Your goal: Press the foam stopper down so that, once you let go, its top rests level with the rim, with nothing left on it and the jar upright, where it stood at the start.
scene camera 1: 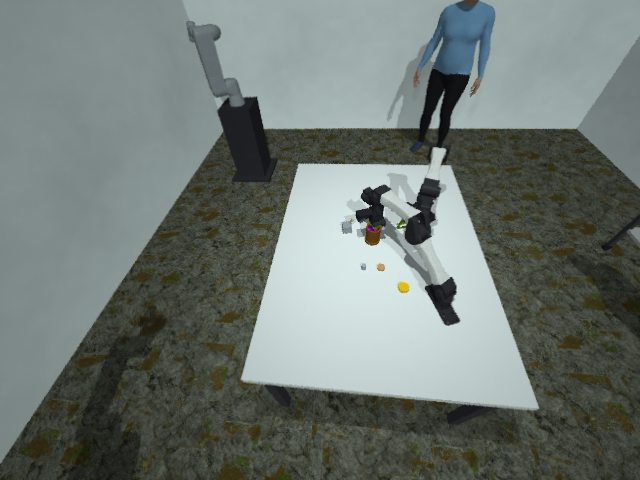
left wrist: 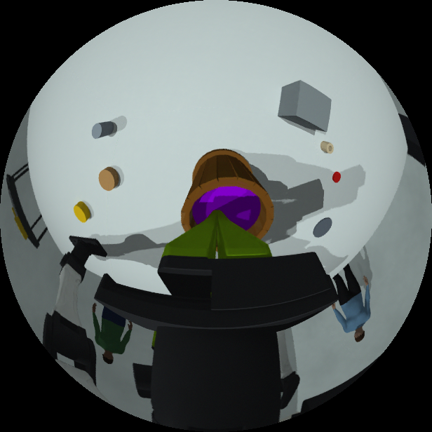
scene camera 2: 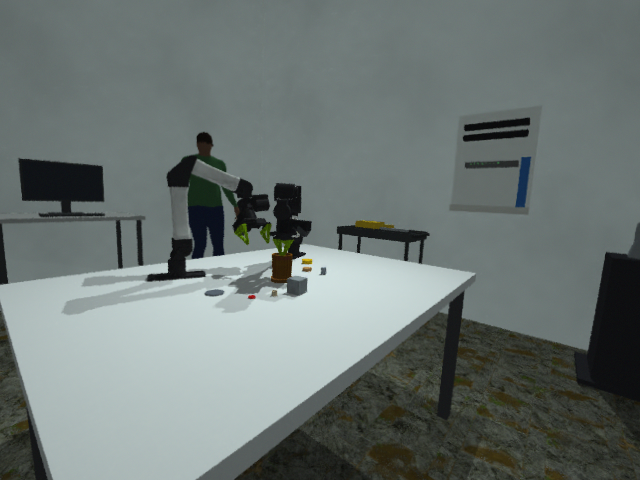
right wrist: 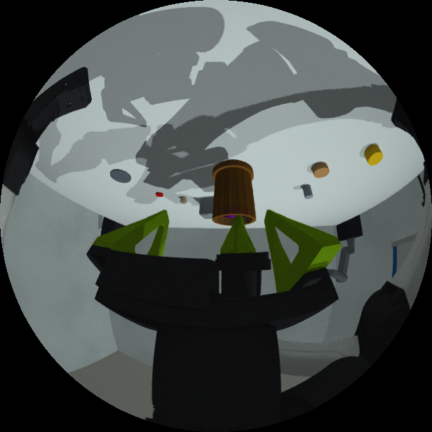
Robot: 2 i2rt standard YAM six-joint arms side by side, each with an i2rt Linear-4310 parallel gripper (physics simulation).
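A brown ribbed jar (scene camera 1: 372, 238) (scene camera 2: 281, 268) (left wrist: 222, 167) (right wrist: 233, 192) stands upright on the table. The purple foam stopper (scene camera 1: 370, 228) (left wrist: 227, 192) (right wrist: 230, 216) is inside its mouth; under the fingertips its surface looks sunk below the rim. My left gripper (scene camera 1: 374, 227) (scene camera 2: 282, 252) (left wrist: 216, 215) (right wrist: 238, 210) is shut and empty, pointing down, with its tips inside the jar's mouth, against the stopper as far as I can see. My right gripper (scene camera 2: 256, 242) (right wrist: 216, 214) is open and empty, raised beside the jar. The fingers hide part of the stopper.
A grey block (scene camera 1: 346, 227) (scene camera 2: 296, 285) (left wrist: 305, 107), a beige piece (scene camera 2: 274, 292), a red disc (scene camera 2: 251, 297) and a dark disc (scene camera 2: 214, 292) lie near the jar. A small grey cylinder (scene camera 1: 363, 266), an orange disc (scene camera 1: 381, 267) and a yellow disc (scene camera 1: 403, 287) lie below it in scene camera 1.
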